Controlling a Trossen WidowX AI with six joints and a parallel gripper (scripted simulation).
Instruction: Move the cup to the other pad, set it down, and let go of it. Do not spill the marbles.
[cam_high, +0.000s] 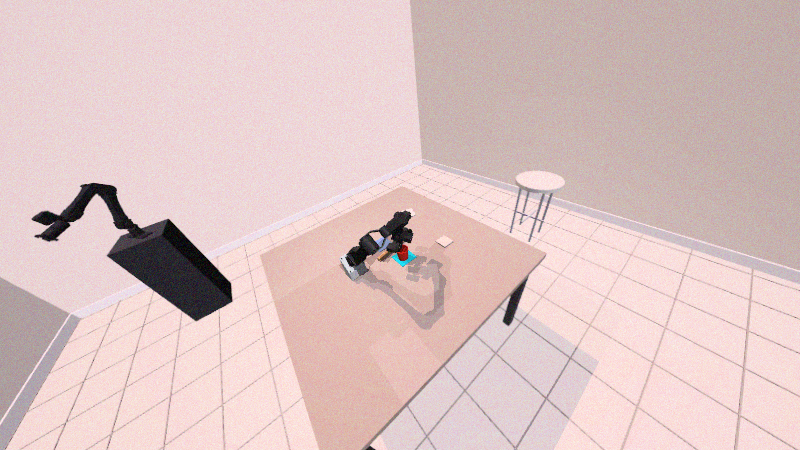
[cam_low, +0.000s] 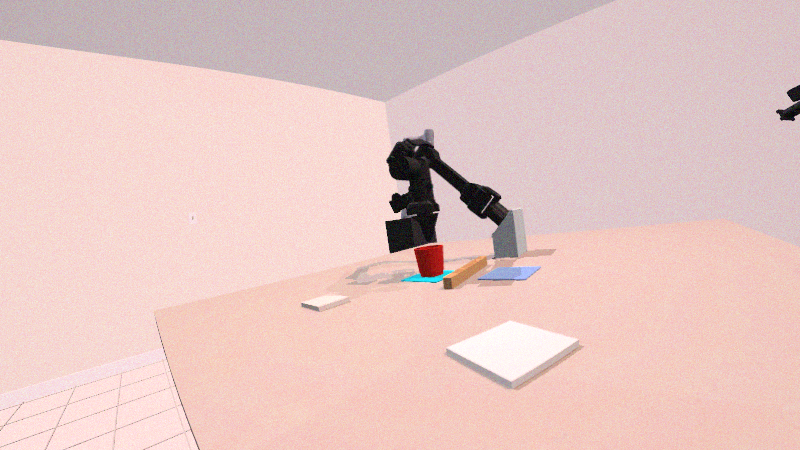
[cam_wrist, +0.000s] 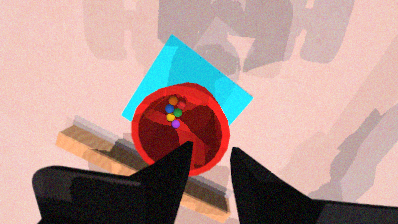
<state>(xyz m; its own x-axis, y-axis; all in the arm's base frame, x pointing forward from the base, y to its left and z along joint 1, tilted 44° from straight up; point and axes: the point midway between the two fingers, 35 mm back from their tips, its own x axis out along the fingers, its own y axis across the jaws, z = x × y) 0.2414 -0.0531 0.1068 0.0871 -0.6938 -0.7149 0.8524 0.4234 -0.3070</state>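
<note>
My gripper tip is 20 mm short of the red cup, 10 mm to the right of it and 50 mm above it. Round my gripper tip: wooden bar 10 mm ahead, 110 mm to the left, 80 mm below; light blue pad 10 mm behind, 210 mm to the left, 100 mm below; cyan pad 30 mm ahead, 10 mm to the left, 100 mm below.
</note>
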